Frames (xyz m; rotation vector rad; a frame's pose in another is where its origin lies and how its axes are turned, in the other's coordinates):
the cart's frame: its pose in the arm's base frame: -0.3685 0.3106 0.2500 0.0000 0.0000 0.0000
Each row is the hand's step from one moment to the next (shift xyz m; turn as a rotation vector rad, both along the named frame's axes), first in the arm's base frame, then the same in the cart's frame.
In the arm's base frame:
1: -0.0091 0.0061 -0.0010 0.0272 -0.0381 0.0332
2: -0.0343 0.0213 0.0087 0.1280 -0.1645 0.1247
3: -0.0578 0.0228 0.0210 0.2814 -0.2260 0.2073
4: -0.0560 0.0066 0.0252 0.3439 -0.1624 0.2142
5: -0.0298 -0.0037 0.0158 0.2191 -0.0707 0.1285
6: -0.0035 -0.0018 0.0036 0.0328 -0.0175 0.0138
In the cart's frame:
1: -0.0091 0.0061 -0.0010 0.0272 -0.0381 0.0332
2: -0.0343 0.0213 0.0087 0.1280 -0.1645 0.1247
3: -0.0578 0.0228 0.0210 0.2814 -0.2260 0.2073
4: -0.0560 0.0066 0.0252 0.3439 -0.1624 0.2142
5: -0.0298 -0.0037 0.0158 0.2191 -0.0707 0.1285
6: -0.0035 -0.0018 0.0036 0.0328 -0.0175 0.0138

